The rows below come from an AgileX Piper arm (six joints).
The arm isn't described. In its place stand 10 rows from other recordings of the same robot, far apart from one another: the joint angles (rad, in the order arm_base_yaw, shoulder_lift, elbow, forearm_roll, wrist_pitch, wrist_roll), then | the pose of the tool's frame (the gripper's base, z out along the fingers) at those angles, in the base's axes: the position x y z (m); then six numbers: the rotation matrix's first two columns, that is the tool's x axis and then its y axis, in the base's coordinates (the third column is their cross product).
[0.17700 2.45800 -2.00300 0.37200 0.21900 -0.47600] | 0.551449 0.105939 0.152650 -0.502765 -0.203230 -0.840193 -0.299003 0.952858 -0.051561
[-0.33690 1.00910 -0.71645 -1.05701 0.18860 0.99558] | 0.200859 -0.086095 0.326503 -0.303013 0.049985 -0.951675 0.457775 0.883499 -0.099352
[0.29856 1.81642 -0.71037 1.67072 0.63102 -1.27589] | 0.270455 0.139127 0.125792 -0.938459 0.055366 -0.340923 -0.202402 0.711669 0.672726
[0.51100 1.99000 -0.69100 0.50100 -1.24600 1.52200] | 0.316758 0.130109 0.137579 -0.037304 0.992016 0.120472 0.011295 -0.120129 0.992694
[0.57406 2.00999 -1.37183 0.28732 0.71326 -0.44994] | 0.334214 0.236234 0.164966 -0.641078 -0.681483 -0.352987 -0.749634 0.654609 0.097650
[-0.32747 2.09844 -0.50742 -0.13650 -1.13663 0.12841] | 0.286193 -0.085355 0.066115 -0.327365 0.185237 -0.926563 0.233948 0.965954 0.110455
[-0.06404 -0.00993 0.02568 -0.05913 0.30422 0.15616] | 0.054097 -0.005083 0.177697 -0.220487 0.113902 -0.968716 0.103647 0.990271 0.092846
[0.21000 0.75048 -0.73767 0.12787 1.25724 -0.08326] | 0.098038 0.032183 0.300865 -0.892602 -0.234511 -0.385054 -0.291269 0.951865 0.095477
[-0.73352 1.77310 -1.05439 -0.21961 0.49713 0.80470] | 0.253282 -0.241005 0.180188 -0.145934 0.899620 -0.411567 0.956313 0.234806 0.174160
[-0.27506 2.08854 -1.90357 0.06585 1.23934 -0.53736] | 0.430879 -0.115717 0.258340 -0.941133 -0.245996 -0.231851 -0.238097 0.969266 -0.061915
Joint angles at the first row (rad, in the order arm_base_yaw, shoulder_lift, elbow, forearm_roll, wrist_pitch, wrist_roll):
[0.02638 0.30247 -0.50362 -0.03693 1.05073 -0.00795]
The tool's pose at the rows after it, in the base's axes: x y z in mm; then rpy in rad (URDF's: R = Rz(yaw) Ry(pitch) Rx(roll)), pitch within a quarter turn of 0, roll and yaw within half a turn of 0:
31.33, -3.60, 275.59, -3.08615, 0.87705, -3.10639
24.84, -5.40, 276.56, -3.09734, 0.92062, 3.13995
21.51, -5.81, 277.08, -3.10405, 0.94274, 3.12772
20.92, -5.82, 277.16, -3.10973, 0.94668, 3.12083
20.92, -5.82, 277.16, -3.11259, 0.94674, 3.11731
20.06, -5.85, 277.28, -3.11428, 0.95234, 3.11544
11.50, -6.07, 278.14, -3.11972, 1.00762, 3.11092
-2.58, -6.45, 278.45, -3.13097, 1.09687, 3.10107
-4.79, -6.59, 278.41, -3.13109, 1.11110, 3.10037
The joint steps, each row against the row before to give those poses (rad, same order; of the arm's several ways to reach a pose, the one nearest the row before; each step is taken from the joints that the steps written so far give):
[-0.00003 -0.07047 0.00205 -0.01912 0.00018 0.03015]
[0.00007 -0.04284 0.00111 -0.02068 -0.00001 0.03300]
[-0.00001 -0.02165 0.00001 -0.00409 -0.00001 0.00874]
[-0.00011 -0.00382 -0.00001 0.00010 0.00001 0.00379]
[0.00001 0.00000 0.00000 0.00000 0.00000 0.00206]
[0.00014 -0.00557 -0.00002 -0.00013 0.00002 0.00100]
[-0.00011 -0.05536 0.00002 0.00009 -0.00004 -0.00010]
[0.00007 -0.09037 0.00002 -0.00006 0.00095 0.00007]
[-0.00004 -0.01418 -0.00004 -0.00104 0.00001 -0.00004]

